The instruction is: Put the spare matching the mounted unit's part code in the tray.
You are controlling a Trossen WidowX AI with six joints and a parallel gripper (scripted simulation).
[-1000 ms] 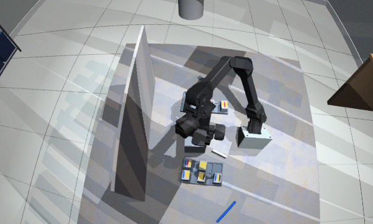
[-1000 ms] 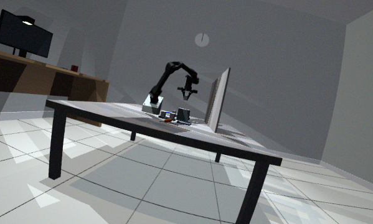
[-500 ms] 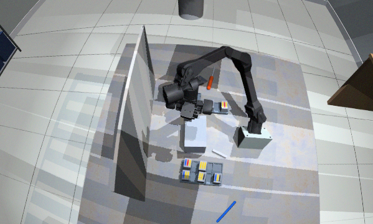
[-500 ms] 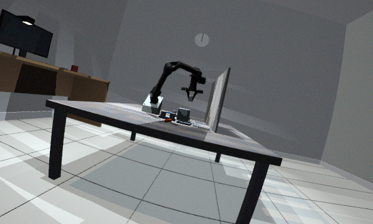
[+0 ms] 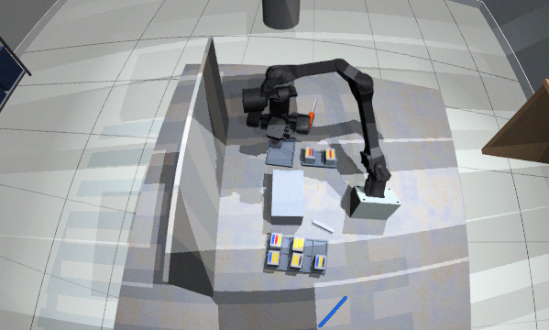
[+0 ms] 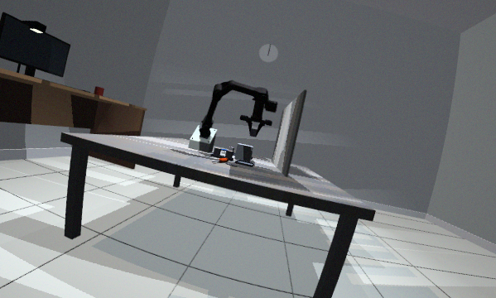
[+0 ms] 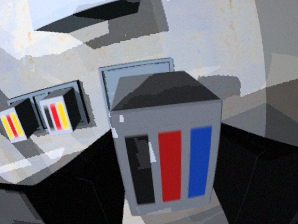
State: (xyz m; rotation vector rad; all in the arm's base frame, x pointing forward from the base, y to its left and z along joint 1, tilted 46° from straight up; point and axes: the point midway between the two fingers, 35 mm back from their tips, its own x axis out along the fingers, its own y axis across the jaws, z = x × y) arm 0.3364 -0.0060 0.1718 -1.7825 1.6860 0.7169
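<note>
My gripper tip is 5 cm to the left of the flat grey tray and 17 cm above it. Also, from my gripper tip: mounted unit (6 cm behind, 16 cm to the left, 12 cm below); then blue pen (26 cm behind, 52 cm to the left, 17 cm below); then grey spare block (2 cm above).
</note>
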